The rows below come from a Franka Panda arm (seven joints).
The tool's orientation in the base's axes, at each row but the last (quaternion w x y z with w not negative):
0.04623 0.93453 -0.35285 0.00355
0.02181 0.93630 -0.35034 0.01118
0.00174 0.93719 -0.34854 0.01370
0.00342 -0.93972 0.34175 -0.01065
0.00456 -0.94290 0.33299 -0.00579
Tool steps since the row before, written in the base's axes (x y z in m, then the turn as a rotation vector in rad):
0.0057 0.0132 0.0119 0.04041 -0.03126 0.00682
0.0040 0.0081 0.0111 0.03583 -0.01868 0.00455
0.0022 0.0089 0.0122 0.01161 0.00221 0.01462
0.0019 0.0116 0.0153 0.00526 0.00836 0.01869
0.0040 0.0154 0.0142 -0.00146 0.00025 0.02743
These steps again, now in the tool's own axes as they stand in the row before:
-0.0040 -0.0126 -0.0132 0.05122 -0.00275 -0.00506
-0.0019 -0.0084 -0.0115 0.03944 -0.00930 -0.00343
-0.0038 -0.0083 -0.0123 0.00773 -0.00935 -0.01436
-0.0057 -0.0103 -0.0153 -0.00101 -0.01004 -0.01857
-0.0064 -0.0147 -0.0141 -0.00108 0.00038 -0.02745

